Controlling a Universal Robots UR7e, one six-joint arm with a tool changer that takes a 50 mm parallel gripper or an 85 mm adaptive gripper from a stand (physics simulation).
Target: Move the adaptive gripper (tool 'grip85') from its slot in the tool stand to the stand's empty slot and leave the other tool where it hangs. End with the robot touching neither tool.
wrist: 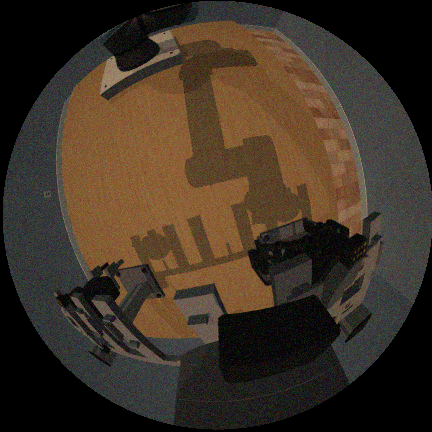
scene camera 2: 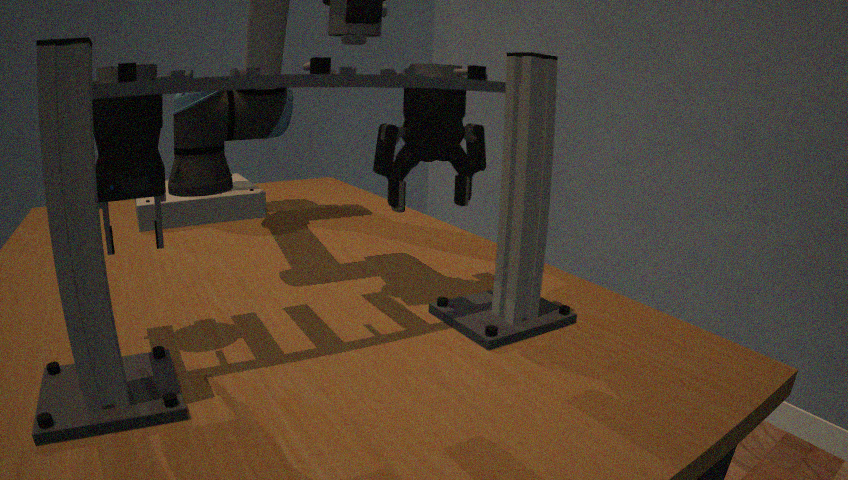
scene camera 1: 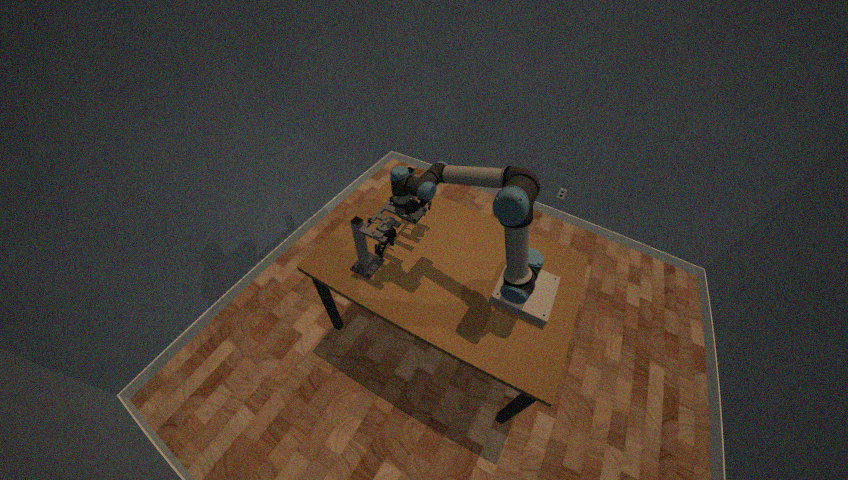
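Seen in the pictures: end effector, tool point: (scene camera 2: 354, 35); arm's base, origin of the base link: (wrist: 138, 56) (scene camera 2: 200, 189).
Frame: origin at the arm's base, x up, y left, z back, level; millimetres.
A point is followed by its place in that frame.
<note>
The adaptive gripper (scene camera 1: 385, 237) (scene camera 2: 434, 121) (wrist: 325, 242) hangs upright, fingers apart, in the slot beside the right post in scene view 2. The parallel gripper (scene camera 2: 127, 148) (wrist: 102, 286) hangs in the slot by the left post. The tool stand (scene camera 1: 360, 243) @[x 131, y 367, z -686 mm] (scene camera 2: 208, 84) @[x 220, y 14, z -735 mm] (wrist: 202, 327) @[x 227, y 154, z -610 mm] has its empty slot (scene camera 2: 297, 81) @[x 220, y 95, z -723 mm] in the middle of the crossbar. The arm's bare tool changer (scene camera 1: 407, 205) @[x 351, y 209, z -526 mm] (scene camera 2: 355, 23) @[x 290, y 179, z -607 mm] carries no gripper. In scene view 2 it appears above the crossbar, between the middle slot and the adaptive gripper, apart from both tools.
The robot's base plate (scene camera 1: 547, 297) @[x 1, y -20, z 149 mm] (scene camera 2: 202, 211) @[x -28, y 3, z -99 mm] (wrist: 112, 77) @[x 0, y -91, z -61 mm] stands on the wooden table (scene camera 1: 440, 324) @[x -55, y 383, z -192 mm] (scene camera 2: 357, 416) @[x -55, y 119, z -829 mm] behind the stand in scene view 2. Two upright posts (scene camera 2: 71, 208) @[x 132, y -102, z -784 mm] (scene camera 2: 523, 190) @[x 111, y 335, z -725 mm] flank the slots. A dark housing (wrist: 280, 340) covers part of the wrist view.
</note>
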